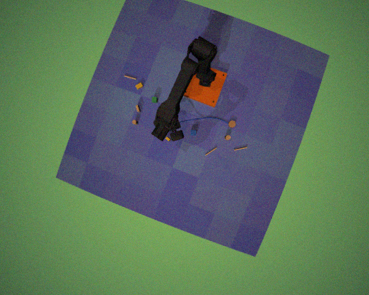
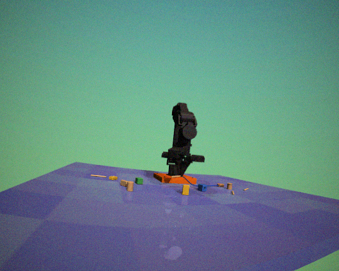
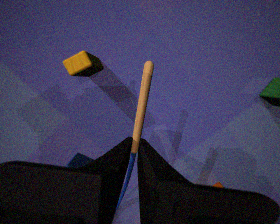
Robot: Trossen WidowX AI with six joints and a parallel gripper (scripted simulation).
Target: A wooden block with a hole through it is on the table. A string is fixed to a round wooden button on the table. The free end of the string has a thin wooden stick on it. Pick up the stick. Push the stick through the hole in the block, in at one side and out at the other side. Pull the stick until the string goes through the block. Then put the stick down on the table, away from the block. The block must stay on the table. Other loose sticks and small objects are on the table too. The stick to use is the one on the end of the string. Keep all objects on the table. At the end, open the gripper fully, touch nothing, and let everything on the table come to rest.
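Right now my gripper tip is 20 mm short of the blue block, 110 mm to the right of it and 50 mm above it. The rest, counted from my gripper tip: thin wooden stick: 10 mm ahead, 10 mm to the right; then tan block: 50 mm behind, 230 mm to the right, 50 mm below; then green cube: 120 mm behind, 150 mm to the right, 50 mm below.
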